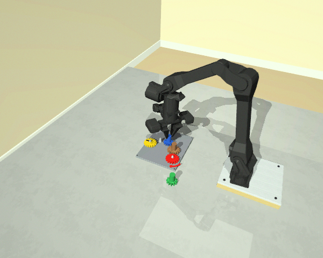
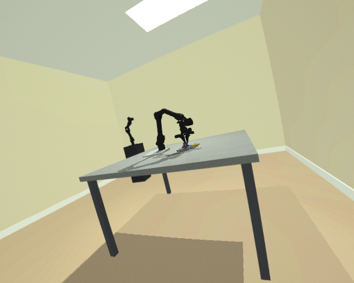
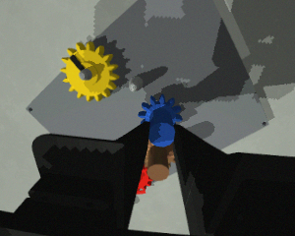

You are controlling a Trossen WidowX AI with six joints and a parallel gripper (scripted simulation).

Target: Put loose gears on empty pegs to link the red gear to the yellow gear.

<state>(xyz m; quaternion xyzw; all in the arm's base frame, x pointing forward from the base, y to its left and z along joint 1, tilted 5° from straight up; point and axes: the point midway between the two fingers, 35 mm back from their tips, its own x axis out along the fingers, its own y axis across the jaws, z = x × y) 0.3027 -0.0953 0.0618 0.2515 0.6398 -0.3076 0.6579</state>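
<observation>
Now: the blue gear 1 cm below my gripper tip. From my gripper tip the other things lie so: yellow gear: 7 cm ahead, 2 cm to the left, 3 cm below; brown gear: 3 cm behind, 3 cm to the left, 2 cm below; red gear: 4 cm behind, 8 cm to the left, 3 cm below.
</observation>
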